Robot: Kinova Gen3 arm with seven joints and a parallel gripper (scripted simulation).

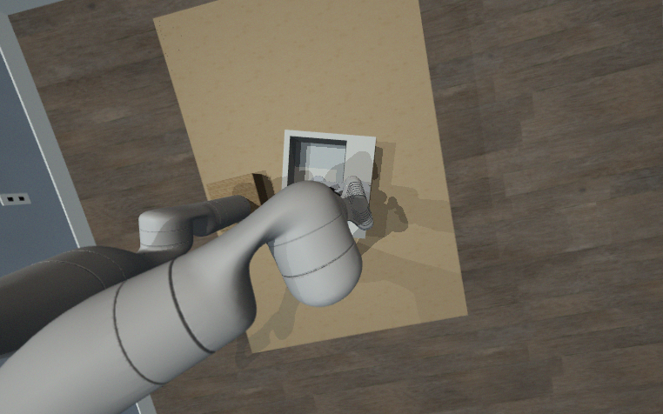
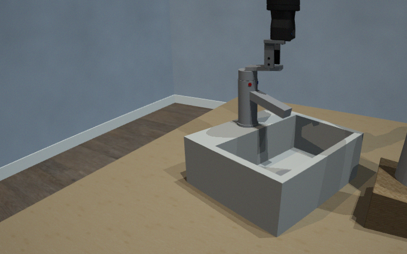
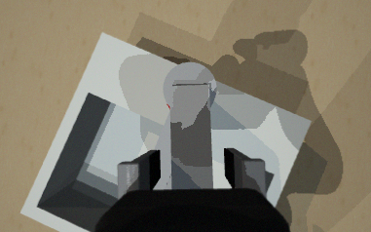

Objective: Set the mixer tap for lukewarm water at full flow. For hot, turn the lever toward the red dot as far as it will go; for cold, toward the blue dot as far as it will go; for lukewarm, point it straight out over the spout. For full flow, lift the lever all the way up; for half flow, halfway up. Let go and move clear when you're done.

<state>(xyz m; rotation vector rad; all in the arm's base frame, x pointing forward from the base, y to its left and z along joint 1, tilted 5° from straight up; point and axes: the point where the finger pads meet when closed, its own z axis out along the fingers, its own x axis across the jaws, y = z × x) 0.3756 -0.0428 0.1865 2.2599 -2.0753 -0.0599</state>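
The flat lever is 20 mm ahead of my hand and 20 mm below it. Round my hand: grey square sink 50 mm behind, 50 mm to the left, 260 mm below; grey mixer tap 40 mm ahead, 10 mm to the left, 70 mm below.
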